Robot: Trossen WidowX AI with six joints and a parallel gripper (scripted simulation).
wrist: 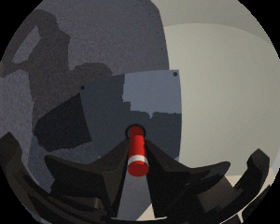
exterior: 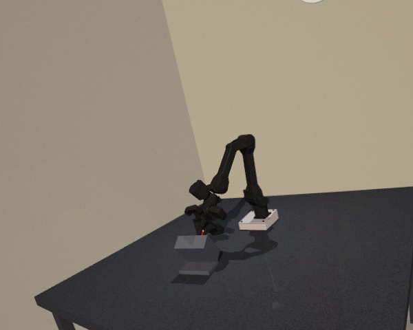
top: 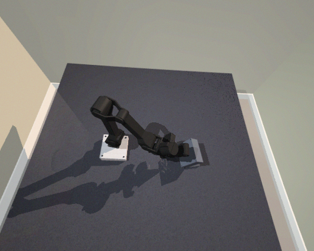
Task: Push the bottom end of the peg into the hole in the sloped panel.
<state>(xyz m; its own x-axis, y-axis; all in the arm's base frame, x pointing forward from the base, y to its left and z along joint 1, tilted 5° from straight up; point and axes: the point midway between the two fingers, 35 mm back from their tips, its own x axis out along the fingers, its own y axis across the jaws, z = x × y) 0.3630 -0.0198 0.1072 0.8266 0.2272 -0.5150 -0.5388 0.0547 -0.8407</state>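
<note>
The red peg is 1 cm behind my gripper tip and 1 cm above it. Also, from my gripper tip: sloped panel 3 cm below, 3 cm ahead, 1 cm to the left; low grey foot 9 cm below, 5 cm ahead, 2 cm to the left.
</note>
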